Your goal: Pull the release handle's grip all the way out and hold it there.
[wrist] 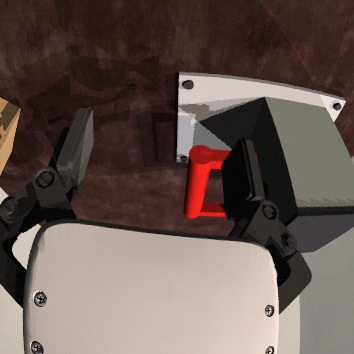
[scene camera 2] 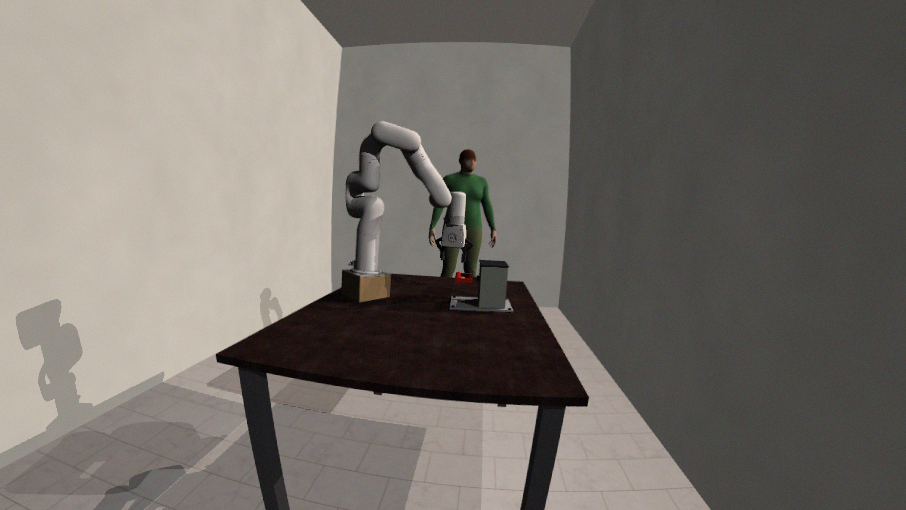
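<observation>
The release handle's red grip [scene camera 2: 458, 277] [wrist: 196, 187] is a bar on two arms, standing out from the side of a grey box [scene camera 2: 493, 285] [wrist: 310, 150]. The box stands upright on a pale bolted baseplate [scene camera 2: 465, 304] [wrist: 225, 87]. My gripper [scene camera 2: 453, 258] [wrist: 163, 136] is wide open and empty, pointing down above the level of the grip. In the wrist view the grip's bar shows between the two fingers, nearer the right finger, which covers part of the grip's arms and of the box. How far the grip is pulled out is hard to tell.
The dark brown table [scene camera 2: 405, 348] carries the box and a wooden block [scene camera 2: 374, 286] [wrist: 6, 130] under the arm's base, left of the baseplate. A person in a green top [scene camera 2: 472, 186] stands behind the table's far edge.
</observation>
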